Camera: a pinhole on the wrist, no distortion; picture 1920 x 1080 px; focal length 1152.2 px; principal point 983.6 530.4 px. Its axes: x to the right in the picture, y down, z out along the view. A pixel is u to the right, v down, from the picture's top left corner.
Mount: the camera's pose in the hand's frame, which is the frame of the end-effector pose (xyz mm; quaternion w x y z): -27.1 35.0 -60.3 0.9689 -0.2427 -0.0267 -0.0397
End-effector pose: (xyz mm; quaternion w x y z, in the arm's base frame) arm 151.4 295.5 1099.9 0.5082 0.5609 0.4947 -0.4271
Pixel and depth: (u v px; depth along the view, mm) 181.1 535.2 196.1
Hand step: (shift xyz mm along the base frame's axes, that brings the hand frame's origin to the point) 113.3 -121.2 174.4
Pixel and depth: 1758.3 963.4 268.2
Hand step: 261.8 -120.6 -131.6
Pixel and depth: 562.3 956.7 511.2
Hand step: 425.6 -309.0 241.8
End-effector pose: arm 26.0 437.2 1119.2 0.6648 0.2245 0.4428 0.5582
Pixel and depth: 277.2 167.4 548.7
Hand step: 320.0 -232.8 506.9
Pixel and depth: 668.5 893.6 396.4
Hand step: 4.7 8.6 427.9
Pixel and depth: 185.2 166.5 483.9
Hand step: 271.3 -244.7 461.2
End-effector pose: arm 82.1 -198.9 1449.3 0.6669 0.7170 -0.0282 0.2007
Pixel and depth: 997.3 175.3 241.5
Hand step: -14.4 -199.3 60.7
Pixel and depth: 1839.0 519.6 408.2
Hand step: 257.0 -275.1 269.1
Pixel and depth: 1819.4 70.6 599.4
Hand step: 462.8 -516.6 176.2
